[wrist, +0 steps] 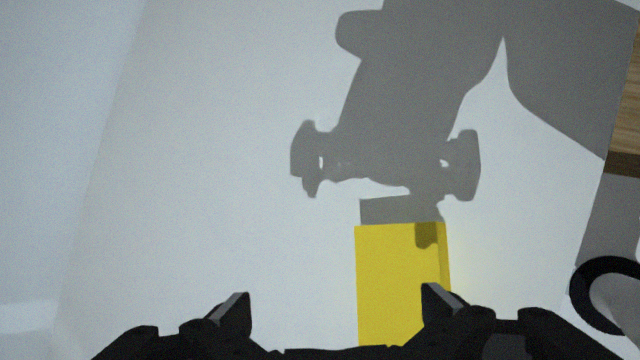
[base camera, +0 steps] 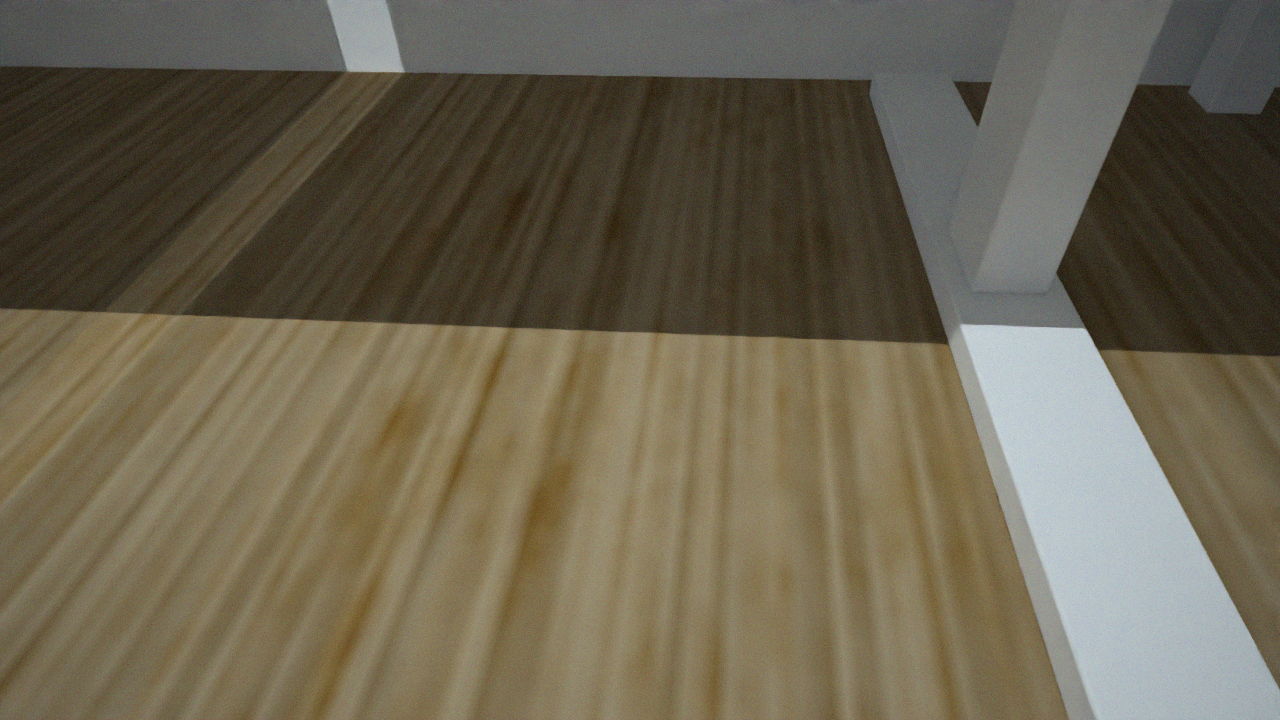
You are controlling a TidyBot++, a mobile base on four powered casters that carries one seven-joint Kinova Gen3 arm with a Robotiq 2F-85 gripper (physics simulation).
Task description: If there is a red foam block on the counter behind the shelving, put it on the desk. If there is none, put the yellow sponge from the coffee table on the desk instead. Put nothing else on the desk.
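Seen in the pictures: gripper, fingertip midpoint: (wrist: pixel 335 307); arm's base at its link origin: (wrist: pixel 615 295).
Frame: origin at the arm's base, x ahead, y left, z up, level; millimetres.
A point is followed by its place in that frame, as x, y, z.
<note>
A yellow sponge (wrist: pixel 392 280) {305, -11, 598} lies flat on a white top (wrist: pixel 200 200) {589, -3, 554} in the wrist view, low and right of centre; its near end is hidden by my gripper. The views do not tell whether this top is the desk or the coffee table. My gripper (wrist: pixel 335 307) {308, -7, 679} is open and empty, above the top. It is offset from the sponge, whose right part shows behind the right finger, with bare top in the left of the gap. The arm's shadow falls beyond the sponge and touches its far end. No red foam block shows in either view.
In the base camera view, a white bar (base camera: pixel 1109 483) runs along the wood floor (base camera: pixel 537 537) {342, 78, -397} at the right, with a white post (base camera: pixel 1038 179) {527, -217, -284} rising from it. A black curved rim (wrist: pixel 582 290) around something grey shows at the wrist view's right edge.
</note>
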